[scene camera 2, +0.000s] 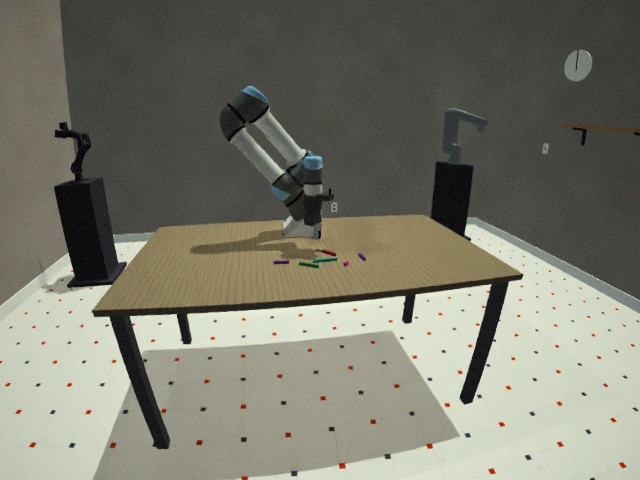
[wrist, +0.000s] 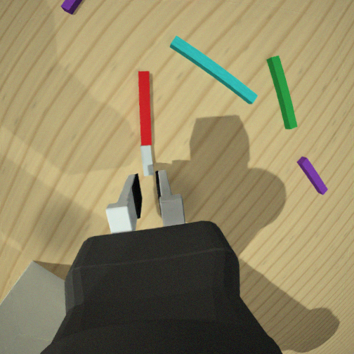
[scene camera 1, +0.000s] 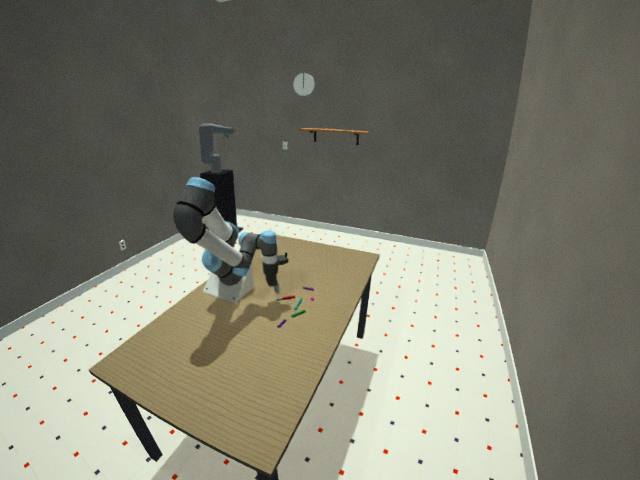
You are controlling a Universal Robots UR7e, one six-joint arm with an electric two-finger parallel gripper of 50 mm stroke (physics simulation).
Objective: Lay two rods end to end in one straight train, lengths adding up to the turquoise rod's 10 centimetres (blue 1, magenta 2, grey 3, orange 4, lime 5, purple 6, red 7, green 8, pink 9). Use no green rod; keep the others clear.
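Places are measured from the arm's base along level axes (x left, y back, z up), in millimetres.
Pixels of known places: gripper, fingertip midpoint: (scene camera 2: pixel 317 238) (scene camera 1: pixel 276 292); arm's base at its link origin: (scene camera 1: pixel 231 272).
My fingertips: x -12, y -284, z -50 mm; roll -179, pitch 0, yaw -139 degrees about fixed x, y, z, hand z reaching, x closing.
Ahead of a thing's pixels: the offset from my fingertips to its top centre.
The red rod @(dx +37, dy -50, dz -43 mm) (scene camera 1: pixel 288 297) (scene camera 2: pixel 328 252) (wrist: pixel 145 107) and the grey rod @(dx +8, dy -9, dz -43 mm) (scene camera 1: pixel 279 299) (scene camera 2: pixel 318 250) (wrist: pixel 146 156) lie end to end on the table, nearly in line; no gap shows between them in the wrist view. My gripper (scene camera 1: pixel 277 291) (scene camera 2: pixel 317 236) (wrist: pixel 148 185) is partly open with nothing between its fingers, above the table by the grey rod's free end. The turquoise rod @(dx +2, dy -121, dz -43 mm) (scene camera 1: pixel 298 303) (scene camera 2: pixel 325 260) (wrist: pixel 214 70) lies slanted, apart from the pair. The green rod @(dx -72, dy -151, dz -43 mm) (scene camera 1: pixel 298 313) (scene camera 2: pixel 308 264) (wrist: pixel 282 92) lies beyond it.
One purple rod @(dx -172, dy -104, dz -43 mm) (scene camera 1: pixel 281 323) (scene camera 2: pixel 281 262) (wrist: pixel 312 175) lies near the green rod. Another purple rod @(dx +160, dy -121, dz -43 mm) (scene camera 1: pixel 308 288) (scene camera 2: pixel 361 256) (wrist: pixel 71 6) lies on the opposite side. A short magenta rod @(dx +72, dy -175, dz -43 mm) (scene camera 1: pixel 312 299) (scene camera 2: pixel 345 263) lies near the turquoise rod in the scene views.
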